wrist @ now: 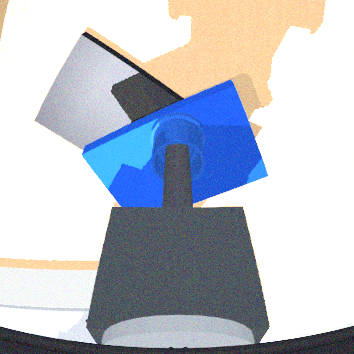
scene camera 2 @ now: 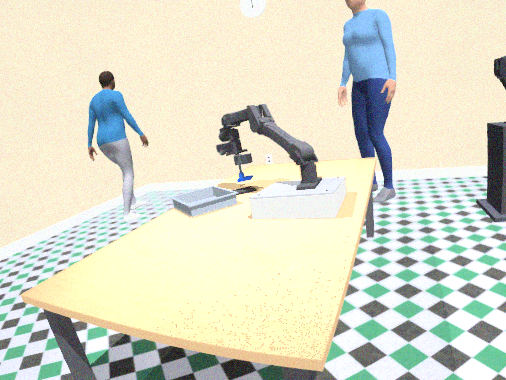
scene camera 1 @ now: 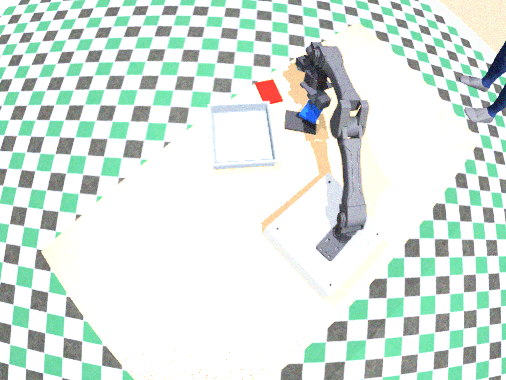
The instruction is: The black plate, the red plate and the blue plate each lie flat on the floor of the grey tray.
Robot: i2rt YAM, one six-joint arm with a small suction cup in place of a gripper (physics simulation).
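Frame: origin at the arm's base, x left, y ahead, z down, level; centimetres.
Where they show: hand, its tool point: [wrist: 176, 128] [scene camera 2: 242, 179] [scene camera 1: 309, 108]; arm's base, origin of its link: [scene camera 2: 310, 184] [scene camera 1: 341, 233].
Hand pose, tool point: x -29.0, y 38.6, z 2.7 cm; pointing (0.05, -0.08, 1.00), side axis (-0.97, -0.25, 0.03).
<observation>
Things, the pixels of their centre, and the offset from my tool point. Level surfaces: height alone.
- blue plate, middle of its body: [wrist: 176, 159] [scene camera 1: 312, 110] [scene camera 2: 245, 178] dx +0.4, dy -1.7, dz -0.7 cm
- black plate, middle of its body: [wrist: 121, 120] [scene camera 1: 300, 122] [scene camera 2: 242, 190] dx +4.6, dy -0.9, dz +4.4 cm
- grey tray, middle of its body: [scene camera 1: 241, 134] [scene camera 2: 203, 200] dx +25.6, dy +9.6, dz +2.3 cm
- red plate, middle of its body: [scene camera 1: 268, 91] dx +3.5, dy +16.5, dz +4.3 cm
- table, height of its surface: dz +4.8 cm
My suction cup [scene camera 2: 241, 174] [wrist: 177, 160] holds the blue plate [scene camera 1: 310, 113] [scene camera 2: 246, 178] [wrist: 220, 150] above the table. The blue plate overlaps part of the black plate [scene camera 1: 296, 121] [scene camera 2: 246, 190] [wrist: 67, 95] from above; a gap shows between them in scene camera 2. The black plate lies on the table to the right of the grey tray [scene camera 1: 272, 137] [scene camera 2: 210, 204] in scene camera 1 and looks shiny grey in the wrist view. The red plate [scene camera 1: 269, 91] lies on the table near the tray's upper right corner. No plate shows on the tray's floor in scene camera 1.
The arm stands on a white base box [scene camera 1: 300, 250] [scene camera 2: 280, 205], toward which the table [scene camera 1: 175, 240] [scene camera 2: 200, 270] extends from the tray. Two people [scene camera 2: 112, 120] [scene camera 2: 370, 55] stand beyond the table. The tray has raised walls.
</observation>
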